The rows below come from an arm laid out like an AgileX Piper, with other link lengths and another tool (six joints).
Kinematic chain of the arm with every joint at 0, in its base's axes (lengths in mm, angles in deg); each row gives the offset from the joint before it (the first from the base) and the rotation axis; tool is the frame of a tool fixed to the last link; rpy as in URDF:
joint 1: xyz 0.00 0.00 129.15 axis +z
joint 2: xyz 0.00 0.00 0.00 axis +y
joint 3: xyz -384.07 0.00 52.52 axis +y
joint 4: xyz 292.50 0.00 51.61 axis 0.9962 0 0.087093
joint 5: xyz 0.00 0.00 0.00 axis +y
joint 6: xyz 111.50 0.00 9.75 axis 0.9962 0 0.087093
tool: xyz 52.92 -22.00 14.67 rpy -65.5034 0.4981 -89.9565
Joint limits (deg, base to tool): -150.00..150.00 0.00..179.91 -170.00..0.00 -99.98..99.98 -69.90..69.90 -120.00..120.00
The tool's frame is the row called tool.
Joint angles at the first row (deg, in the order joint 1, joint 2, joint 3, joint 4, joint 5, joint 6):
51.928 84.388 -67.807 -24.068 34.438 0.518
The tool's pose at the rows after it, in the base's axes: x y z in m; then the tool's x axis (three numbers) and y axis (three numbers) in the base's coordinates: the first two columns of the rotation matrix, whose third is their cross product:
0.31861 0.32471 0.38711 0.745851 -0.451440 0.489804 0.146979 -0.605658 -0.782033
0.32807 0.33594 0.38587 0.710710 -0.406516 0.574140 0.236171 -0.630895 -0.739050
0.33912 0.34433 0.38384 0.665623 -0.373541 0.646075 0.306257 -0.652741 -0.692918
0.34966 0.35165 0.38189 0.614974 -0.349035 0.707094 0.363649 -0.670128 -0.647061
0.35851 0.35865 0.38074 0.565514 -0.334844 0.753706 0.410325 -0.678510 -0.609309
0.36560 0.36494 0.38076 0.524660 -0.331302 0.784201 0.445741 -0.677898 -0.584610
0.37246 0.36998 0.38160 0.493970 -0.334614 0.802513 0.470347 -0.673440 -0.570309
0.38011 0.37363 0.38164 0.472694 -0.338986 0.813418 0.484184 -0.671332 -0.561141
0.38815 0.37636 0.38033 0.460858 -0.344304 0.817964 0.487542 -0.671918 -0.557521
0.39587 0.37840 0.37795 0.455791 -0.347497 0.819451 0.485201 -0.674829 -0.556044
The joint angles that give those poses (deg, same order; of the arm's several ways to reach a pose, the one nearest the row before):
53.343 86.221 -68.068 -32.582 31.653 2.835
53.862 88.054 -68.091 -41.593 29.308 6.602
53.938 89.922 -68.116 -51.503 27.697 12.028
53.941 91.748 -68.140 -62.143 26.865 18.889
53.942 93.410 -68.191 -72.470 26.566 26.379
53.871 94.799 -68.383 -81.081 26.517 33.168
53.600 95.997 -68.857 -87.464 26.507 38.428
53.120 97.158 -69.575 -91.667 26.505 41.888
52.563 98.316 -70.468 -93.883 26.480 43.799
52.001 99.401 -71.386 -94.727 26.379 44.505

